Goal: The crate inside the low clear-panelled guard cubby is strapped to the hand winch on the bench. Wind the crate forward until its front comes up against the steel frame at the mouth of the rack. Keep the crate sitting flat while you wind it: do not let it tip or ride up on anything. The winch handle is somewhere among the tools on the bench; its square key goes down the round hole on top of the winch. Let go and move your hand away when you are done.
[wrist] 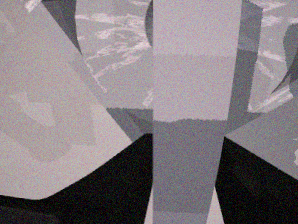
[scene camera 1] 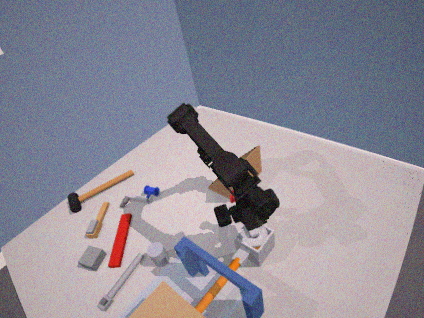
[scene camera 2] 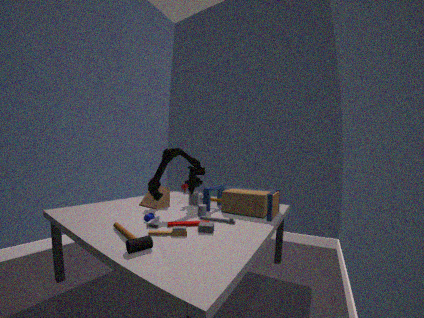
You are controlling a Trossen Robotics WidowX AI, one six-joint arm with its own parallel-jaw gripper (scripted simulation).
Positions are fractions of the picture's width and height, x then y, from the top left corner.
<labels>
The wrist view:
gripper: 0.62,0.65
winch handle: 0.65,0.25
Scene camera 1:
gripper: 0.59,0.70
blue steel frame: 0.54,0.86
</labels>
